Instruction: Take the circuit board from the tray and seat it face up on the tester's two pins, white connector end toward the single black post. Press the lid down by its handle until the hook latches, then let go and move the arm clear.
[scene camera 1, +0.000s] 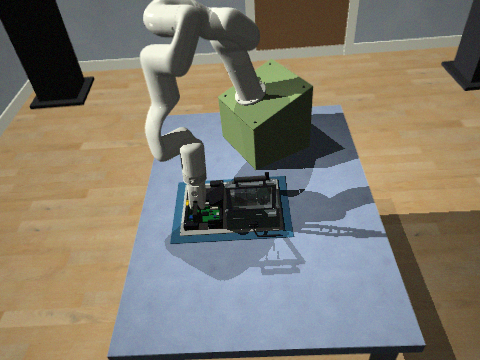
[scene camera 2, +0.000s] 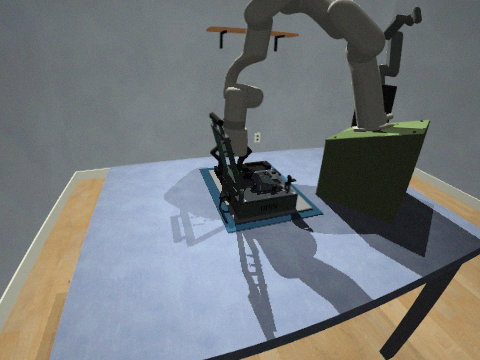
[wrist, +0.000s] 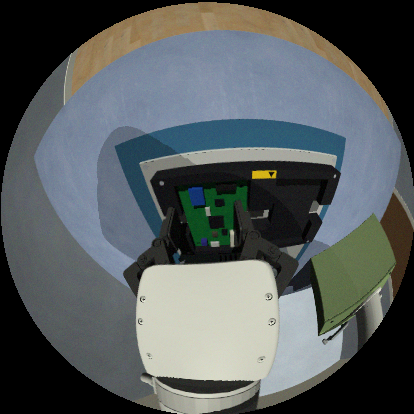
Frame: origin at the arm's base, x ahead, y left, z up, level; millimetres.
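Seen in the pictures: gripper, fingertip midpoint: (scene camera 1: 198, 215) (wrist: 205, 212); arm's base, origin of the base link: (scene camera 1: 250, 93) (scene camera 2: 371, 128).
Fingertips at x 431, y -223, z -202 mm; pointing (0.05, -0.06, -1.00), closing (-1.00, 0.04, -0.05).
Offsets run from my fingertips to a thing's top centre. "pt": to the spot under its first point. Level surfaces: height alone.
The green circuit board @(dz +2, dx -10, dy +16 mm) (scene camera 1: 212, 215) (wrist: 202, 220) lies face up in the black tray @(pt dz -7, dx -100, dy -18 mm) (wrist: 290, 187), with blue, black and white parts on it. My gripper (wrist: 205, 212) is open above the board, one finger near each long side, nothing held between them. In the scene views the fingers are small and partly hidden. The tester (scene camera 1: 252, 220) (scene camera 2: 265, 206) stands beside the tray. Its lid @(dz +201, dx +81, dy +184 mm) (scene camera 1: 250, 197) (scene camera 2: 225, 150) with a handle @(dz +250, dx +104, dy +183 mm) (scene camera 1: 251, 178) (scene camera 2: 216, 119) stands raised. The tester's two pins and the single black post cannot be made out.
A blue mat @(dz -23 mm) (scene camera 1: 177, 237) (scene camera 2: 228, 228) (wrist: 240, 131) lies under the tray and tester on the light blue table @(dz -25 mm) (scene camera 1: 250, 310) (scene camera 2: 150, 300). The green base block (scene camera 1: 270, 120) (scene camera 2: 365, 175) (wrist: 350, 275) carries the arm behind them. The raised lid stands close beside the arm's wrist.
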